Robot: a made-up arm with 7 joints.
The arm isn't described. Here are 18 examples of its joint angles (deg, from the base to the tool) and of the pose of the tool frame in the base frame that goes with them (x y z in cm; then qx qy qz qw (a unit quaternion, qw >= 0)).
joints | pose
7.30 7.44 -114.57 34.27 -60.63 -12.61 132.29 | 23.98 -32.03 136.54 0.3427 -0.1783 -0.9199 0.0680
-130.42 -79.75 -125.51 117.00 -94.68 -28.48 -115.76 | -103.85 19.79 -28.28 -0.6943 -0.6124 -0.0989 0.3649
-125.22 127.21 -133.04 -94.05 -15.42 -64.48 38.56 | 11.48 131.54 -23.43 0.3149 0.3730 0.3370 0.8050
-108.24 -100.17 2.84 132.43 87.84 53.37 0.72 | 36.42 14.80 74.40 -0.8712 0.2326 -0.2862 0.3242
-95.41 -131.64 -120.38 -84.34 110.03 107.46 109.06 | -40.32 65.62 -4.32 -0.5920 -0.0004 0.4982 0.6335
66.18 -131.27 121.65 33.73 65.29 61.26 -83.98 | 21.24 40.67 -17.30 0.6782 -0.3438 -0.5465 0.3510
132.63 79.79 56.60 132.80 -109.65 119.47 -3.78 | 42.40 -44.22 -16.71 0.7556 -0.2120 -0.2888 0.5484
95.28 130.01 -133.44 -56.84 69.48 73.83 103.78 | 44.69 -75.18 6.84 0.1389 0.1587 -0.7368 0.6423
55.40 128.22 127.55 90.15 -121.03 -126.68 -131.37 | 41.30 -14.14 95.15 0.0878 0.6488 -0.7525 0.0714
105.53 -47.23 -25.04 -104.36 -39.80 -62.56 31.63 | 70.25 -41.82 -30.32 0.8760 0.0778 -0.2923 0.3755
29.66 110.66 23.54 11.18 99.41 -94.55 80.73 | -12.96 8.83 75.95 0.6672 -0.4753 -0.3839 0.4260
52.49 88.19 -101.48 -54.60 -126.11 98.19 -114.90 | -68.43 -1.53 108.56 -0.4386 0.0210 -0.7341 0.5180
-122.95 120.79 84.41 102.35 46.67 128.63 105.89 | -31.37 -3.55 49.50 0.8565 -0.2066 -0.0275 0.4722
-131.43 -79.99 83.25 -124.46 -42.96 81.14 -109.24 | 42.90 -49.76 69.19 -0.2426 0.8488 -0.4673 0.0488
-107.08 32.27 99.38 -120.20 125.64 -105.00 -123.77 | -44.73 74.34 96.62 -0.4620 0.4138 -0.7086 0.3364
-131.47 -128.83 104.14 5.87 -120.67 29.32 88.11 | 26.31 -12.18 -53.52 0.1770 0.7411 -0.6381 0.1109
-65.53 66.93 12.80 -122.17 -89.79 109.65 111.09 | -34.80 47.80 -22.81 0.3555 -0.6305 0.2273 0.6515
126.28 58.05 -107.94 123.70 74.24 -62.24 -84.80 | -57.85 -135.15 -11.49 -0.0788 0.4623 -0.3444 0.8133
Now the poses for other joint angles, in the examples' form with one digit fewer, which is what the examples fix.
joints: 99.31 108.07 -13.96 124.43 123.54 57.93 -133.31
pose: -42.8 18.8 -7.8 0.941 -0.102 0.020 0.324
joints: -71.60 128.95 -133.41 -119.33 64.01 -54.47 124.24
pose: 38.1 109.2 71.4 -0.032 0.885 -0.369 0.283
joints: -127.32 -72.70 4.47 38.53 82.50 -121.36 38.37
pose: 20.0 60.8 -1.2 0.160 0.426 -0.061 0.888
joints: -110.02 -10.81 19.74 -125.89 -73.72 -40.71 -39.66
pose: 63.8 7.8 -54.5 0.021 0.441 0.452 0.775
